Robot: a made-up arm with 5 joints. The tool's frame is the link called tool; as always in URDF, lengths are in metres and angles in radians. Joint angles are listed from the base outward.
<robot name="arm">
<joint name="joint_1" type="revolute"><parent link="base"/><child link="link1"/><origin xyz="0.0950 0.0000 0.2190" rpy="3.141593 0.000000 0.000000"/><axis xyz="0 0 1"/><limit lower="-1.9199" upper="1.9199"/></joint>
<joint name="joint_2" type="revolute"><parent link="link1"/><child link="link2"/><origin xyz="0.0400 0.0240 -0.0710" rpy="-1.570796 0.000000 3.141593"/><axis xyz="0 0 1"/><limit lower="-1.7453" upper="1.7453"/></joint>
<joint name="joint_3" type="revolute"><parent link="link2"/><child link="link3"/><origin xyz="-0.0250 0.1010 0.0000" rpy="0.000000 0.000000 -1.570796"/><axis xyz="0 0 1"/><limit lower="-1.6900" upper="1.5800"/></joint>
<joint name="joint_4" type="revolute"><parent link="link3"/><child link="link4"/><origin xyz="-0.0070 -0.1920 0.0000" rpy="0.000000 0.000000 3.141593"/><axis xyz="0 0 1"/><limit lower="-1.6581" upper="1.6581"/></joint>
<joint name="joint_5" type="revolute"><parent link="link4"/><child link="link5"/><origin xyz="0.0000 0.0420 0.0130" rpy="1.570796 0.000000 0.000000"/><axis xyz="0 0 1"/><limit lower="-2.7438" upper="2.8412"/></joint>
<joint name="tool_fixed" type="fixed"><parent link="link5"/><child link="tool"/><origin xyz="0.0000 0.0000 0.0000" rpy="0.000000 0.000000 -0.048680"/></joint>
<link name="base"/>
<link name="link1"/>
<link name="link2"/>
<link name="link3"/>
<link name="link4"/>
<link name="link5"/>
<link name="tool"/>
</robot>
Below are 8 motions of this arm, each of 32 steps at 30 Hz.
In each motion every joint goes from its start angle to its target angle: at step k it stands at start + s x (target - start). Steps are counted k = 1, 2, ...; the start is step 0. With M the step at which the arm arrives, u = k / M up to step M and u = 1 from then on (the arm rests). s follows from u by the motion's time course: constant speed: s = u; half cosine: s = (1 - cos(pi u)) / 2; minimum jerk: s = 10 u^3 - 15 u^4 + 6 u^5.
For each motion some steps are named. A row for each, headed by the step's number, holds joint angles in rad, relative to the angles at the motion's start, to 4 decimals.
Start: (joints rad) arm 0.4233 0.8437 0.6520 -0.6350 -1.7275
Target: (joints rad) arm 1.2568 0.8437 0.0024 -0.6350 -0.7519
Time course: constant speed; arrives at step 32
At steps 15, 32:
15: 0.3907 0.0000 -0.3045 0.0000 0.4573
32: 0.8335 0.0000 -0.6496 0.0000 0.9756

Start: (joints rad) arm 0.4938 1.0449 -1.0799 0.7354 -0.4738
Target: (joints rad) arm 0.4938 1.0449 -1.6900 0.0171 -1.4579
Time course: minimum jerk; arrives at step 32
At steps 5, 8, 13, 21, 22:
5: 0.0000 0.0000 -0.0182 -0.0214 -0.0293
8: 0.0000 0.0000 -0.0632 -0.0744 -0.1019
13: 0.0000 0.0000 -0.2003 -0.2358 -0.3231
21: 0.0000 0.0000 -0.4725 -0.5563 -0.7621
22: 0.0000 0.0000 -0.5003 -0.5890 -0.8070

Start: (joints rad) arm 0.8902 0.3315 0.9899 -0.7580 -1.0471
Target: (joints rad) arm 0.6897 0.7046 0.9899 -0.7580 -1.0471
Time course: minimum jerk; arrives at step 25
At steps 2, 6, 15, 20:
2: -0.0009 0.0017 0.0000 0.0000 0.0000
6: -0.0187 0.0348 0.0000 0.0000 0.0000
15: -0.1369 0.2547 0.0000 0.0000 0.0000
20: -0.1889 0.3515 0.0000 0.0000 0.0000

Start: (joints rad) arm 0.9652 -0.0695 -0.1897 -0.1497 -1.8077
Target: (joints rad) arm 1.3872 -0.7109 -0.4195 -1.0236 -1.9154
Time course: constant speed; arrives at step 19
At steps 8, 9, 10, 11, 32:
8: 0.1777 -0.2701 -0.0968 -0.3680 -0.0453
9: 0.1999 -0.3038 -0.1089 -0.4140 -0.0510
10: 0.2221 -0.3376 -0.1209 -0.4599 -0.0567
11: 0.2443 -0.3713 -0.1330 -0.5059 -0.0624
32: 0.4220 -0.6414 -0.2298 -0.8739 -0.1077

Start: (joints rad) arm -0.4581 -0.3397 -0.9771 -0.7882 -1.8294
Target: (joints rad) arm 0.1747 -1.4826 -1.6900 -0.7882 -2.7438
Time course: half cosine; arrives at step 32
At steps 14, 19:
14: 0.2547 -0.4600 -0.2869 0.0000 -0.3680
19: 0.4082 -0.7373 -0.4599 0.0000 -0.5899

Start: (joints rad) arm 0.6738 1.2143 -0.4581 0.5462 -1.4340
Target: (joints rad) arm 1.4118 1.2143 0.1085 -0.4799 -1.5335
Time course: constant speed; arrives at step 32
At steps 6, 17, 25, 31, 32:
6: 0.1384 0.0000 0.1062 -0.1924 -0.0187
17: 0.3921 0.0000 0.3010 -0.5451 -0.0529
25: 0.5766 0.0000 0.4427 -0.8016 -0.0777
31: 0.7149 0.0000 0.5489 -0.9940 -0.0964
32: 0.7380 0.0000 0.5666 -1.0261 -0.0995

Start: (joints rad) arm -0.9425 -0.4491 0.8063 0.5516 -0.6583
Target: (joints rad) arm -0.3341 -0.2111 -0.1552 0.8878 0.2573
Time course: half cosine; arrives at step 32
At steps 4, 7, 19, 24, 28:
4: 0.0232 0.0091 -0.0366 0.0128 0.0348
7: 0.0691 0.0270 -0.1091 0.0382 0.1039
19: 0.3925 0.1535 -0.6203 0.2169 0.5907
24: 0.5193 0.2031 -0.8207 0.2870 0.7815
28: 0.5852 0.2289 -0.9249 0.3234 0.8808

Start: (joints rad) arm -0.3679 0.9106 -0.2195 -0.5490 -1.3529
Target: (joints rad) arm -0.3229 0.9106 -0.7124 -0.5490 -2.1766
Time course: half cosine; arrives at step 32
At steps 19, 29, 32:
19: 0.0290 0.0000 -0.3180 0.0000 -0.5314
29: 0.0440 0.0000 -0.4823 0.0000 -0.8060
32: 0.0450 0.0000 -0.4929 0.0000 -0.8237

